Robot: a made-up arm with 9 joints.
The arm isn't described. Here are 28 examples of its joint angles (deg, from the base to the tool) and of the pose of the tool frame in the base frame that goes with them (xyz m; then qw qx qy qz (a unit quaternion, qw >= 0)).
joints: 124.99 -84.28 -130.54 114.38 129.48 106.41 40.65 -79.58 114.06
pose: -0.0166 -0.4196 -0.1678 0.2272 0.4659 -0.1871 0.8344
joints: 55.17 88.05 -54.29 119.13 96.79 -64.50 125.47 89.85 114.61
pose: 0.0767 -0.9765 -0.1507 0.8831 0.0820 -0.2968 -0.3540
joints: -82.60 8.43 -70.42 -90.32 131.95 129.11 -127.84 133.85 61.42
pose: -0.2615 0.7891 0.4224 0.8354 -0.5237 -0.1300 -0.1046
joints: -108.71 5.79 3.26 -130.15 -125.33 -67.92 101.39 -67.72 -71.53
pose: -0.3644 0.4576 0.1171 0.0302 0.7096 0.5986 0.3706
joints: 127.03 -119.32 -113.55 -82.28 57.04 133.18 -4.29 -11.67 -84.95
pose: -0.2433 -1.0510 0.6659 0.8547 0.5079 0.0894 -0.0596
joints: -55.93 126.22 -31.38 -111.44 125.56 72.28 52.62 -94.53 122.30
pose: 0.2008 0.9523 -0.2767 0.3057 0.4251 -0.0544 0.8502
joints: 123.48 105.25 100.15 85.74 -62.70 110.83 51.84 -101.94 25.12
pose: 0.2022 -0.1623 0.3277 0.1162 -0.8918 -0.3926 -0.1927
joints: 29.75 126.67 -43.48 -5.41 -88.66 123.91 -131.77 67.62 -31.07
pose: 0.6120 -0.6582 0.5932 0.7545 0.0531 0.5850 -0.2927
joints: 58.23 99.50 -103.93 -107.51 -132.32 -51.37 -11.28 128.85 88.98
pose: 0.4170 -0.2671 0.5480 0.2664 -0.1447 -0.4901 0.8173
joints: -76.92 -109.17 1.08 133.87 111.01 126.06 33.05 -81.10 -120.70
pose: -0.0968 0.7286 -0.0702 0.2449 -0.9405 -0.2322 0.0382
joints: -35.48 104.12 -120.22 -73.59 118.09 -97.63 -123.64 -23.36 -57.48
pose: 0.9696 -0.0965 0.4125 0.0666 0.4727 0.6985 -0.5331
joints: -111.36 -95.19 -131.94 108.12 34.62 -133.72 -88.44 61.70 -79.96
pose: -1.1584 -0.1600 0.0911 0.0867 0.8380 0.5213 0.1359
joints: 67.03 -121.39 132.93 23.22 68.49 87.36 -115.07 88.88 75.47
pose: 0.1402 -0.3494 0.7059 0.4251 0.1307 -0.7611 0.4721
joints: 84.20 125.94 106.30 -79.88 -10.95 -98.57 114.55 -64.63 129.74
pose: 0.5662 -0.0090 0.1688 0.0342 -0.9019 0.1183 0.4140
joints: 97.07 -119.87 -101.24 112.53 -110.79 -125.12 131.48 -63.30 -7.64
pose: 0.0869 -0.8184 0.4705 0.4462 -0.4507 -0.5890 0.5008
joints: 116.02 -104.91 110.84 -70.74 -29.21 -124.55 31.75 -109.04 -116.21
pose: -0.1912 0.0206 -0.0522 0.2186 0.8992 -0.3687 -0.0875
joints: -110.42 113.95 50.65 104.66 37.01 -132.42 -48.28 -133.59 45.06
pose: -0.9001 0.6810 -0.1974 0.2890 0.7981 0.0643 0.5248
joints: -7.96 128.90 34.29 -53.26 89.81 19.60 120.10 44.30 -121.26
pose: -0.0447 0.6264 -0.0658 0.5284 0.5405 0.3604 -0.5466
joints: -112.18 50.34 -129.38 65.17 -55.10 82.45 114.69 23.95 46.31
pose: 0.4930 0.3567 -0.1986 0.1480 0.7159 -0.6810 0.0427
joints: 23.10 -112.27 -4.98 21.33 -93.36 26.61 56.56 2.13 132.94
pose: 0.8759 -0.6455 -0.2706 0.5170 0.1205 -0.5299 -0.6613
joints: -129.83 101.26 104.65 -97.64 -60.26 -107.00 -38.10 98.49 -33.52
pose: -0.5282 0.4736 0.1667 0.0190 0.6744 -0.0649 -0.7352
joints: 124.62 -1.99 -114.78 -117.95 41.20 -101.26 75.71 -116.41 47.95
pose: -0.3400 -0.3697 -0.3448 0.1589 0.3312 0.7560 -0.5417
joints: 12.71 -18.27 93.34 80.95 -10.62 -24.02 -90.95 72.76 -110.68
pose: -0.0087 0.4276 0.8769 0.0972 0.9149 0.0837 -0.3829
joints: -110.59 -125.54 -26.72 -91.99 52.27 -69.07 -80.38 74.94 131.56
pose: -0.7858 1.2400 0.2088 0.3108 0.4677 0.7017 -0.4385
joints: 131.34 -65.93 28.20 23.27 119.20 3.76 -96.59 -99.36 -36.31
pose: -0.1858 -0.4727 0.4680 0.5913 0.2734 -0.7426 -0.1553
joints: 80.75 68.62 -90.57 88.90 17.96 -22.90 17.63 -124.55 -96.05
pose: -0.2787 -0.4449 -0.0790 0.3347 -0.8543 -0.1042 0.3839
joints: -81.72 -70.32 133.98 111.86 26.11 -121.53 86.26 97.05 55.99
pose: -0.2561 -0.4210 0.2884 0.2059 -0.2231 -0.9266 -0.2217
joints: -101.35 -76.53 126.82 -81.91 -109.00 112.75 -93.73 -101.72 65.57
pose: -0.1603 0.3501 0.1748 0.5910 0.3285 -0.1143 -0.7279
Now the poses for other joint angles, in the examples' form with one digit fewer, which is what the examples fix.
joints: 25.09 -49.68 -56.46 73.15 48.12 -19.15 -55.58 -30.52 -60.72
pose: 1.010 0.045 0.182 0.568 0.144 0.805 0.089
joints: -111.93 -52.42 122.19 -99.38 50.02 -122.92 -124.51 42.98 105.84
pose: 0.032 -0.045 0.635 0.213 -0.810 0.226 -0.497
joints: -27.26 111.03 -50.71 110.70 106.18 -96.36 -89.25 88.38 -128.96
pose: 0.780 -0.226 0.646 0.762 -0.454 0.380 0.264
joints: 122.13 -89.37 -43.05 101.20 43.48 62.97 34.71 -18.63 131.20
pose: 0.263 -0.943 0.133 0.710 -0.153 -0.635 0.262
